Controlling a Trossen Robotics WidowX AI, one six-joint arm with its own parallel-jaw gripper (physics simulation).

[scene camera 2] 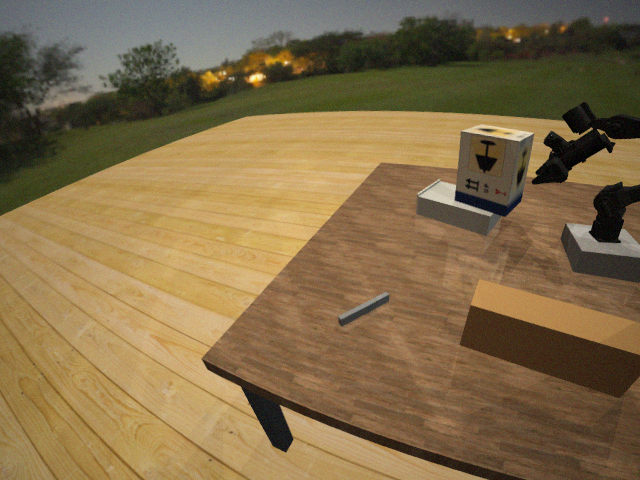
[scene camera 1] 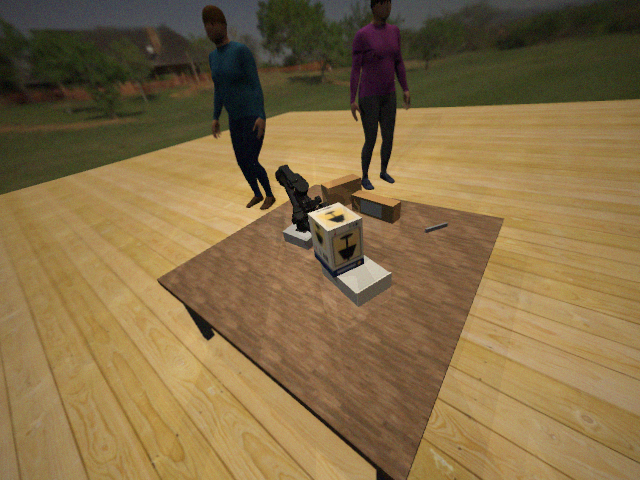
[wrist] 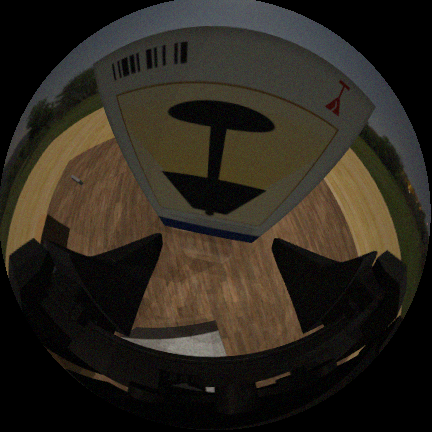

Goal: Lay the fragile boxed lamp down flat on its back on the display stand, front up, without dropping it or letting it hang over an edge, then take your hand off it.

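Frame: origin at the arm's base, x ahead, y left, z up, level; metres.
Where they show: gripper, between the fingertips: (scene camera 2: 534,178) (wrist: 218,242); arm's base, origin of its link: (scene camera 2: 604,237) (scene camera 1: 303,228).
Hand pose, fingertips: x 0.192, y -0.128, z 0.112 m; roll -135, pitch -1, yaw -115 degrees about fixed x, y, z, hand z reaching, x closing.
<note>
Each offset is from my fingertips to the top centre of the thing. Level surfaces: height alone.
The boxed lamp (scene camera 1: 347,248) (scene camera 2: 488,165) (wrist: 250,150) is a white carton with lamp pictures and a blue band at its foot. It stands upright on the arm-side part of the low grey display stand (scene camera 1: 366,281) (scene camera 2: 449,209); its lower arm-side edge seems to reach slightly past the stand. My gripper (scene camera 2: 535,180) (wrist: 218,242) is open and empty, on the arm side of the carton. One carton face fills the upper middle of the wrist view, beyond the fingertips. The carton partly hides the gripper in scene camera 1. The stand does not show in the wrist view.
Two brown boxes @[dx +0.091, dy +0.498, dz -0.068 m] (scene camera 1: 379,207) @[dx -0.168, dy +0.589, dz -0.018 m] (scene camera 1: 341,190) lie near the arm's grey base (scene camera 1: 297,236) (scene camera 2: 602,260) (wrist: 180,345). A thin grey bar @[dx +0.449, dy +0.427, dz -0.156 m] (scene camera 1: 435,227) (scene camera 2: 363,308) (wrist: 76,179) lies on the brown table @[dz -0.178 m] (scene camera 1: 289,310) (scene camera 2: 413,361). Two people stand beyond the table.
</note>
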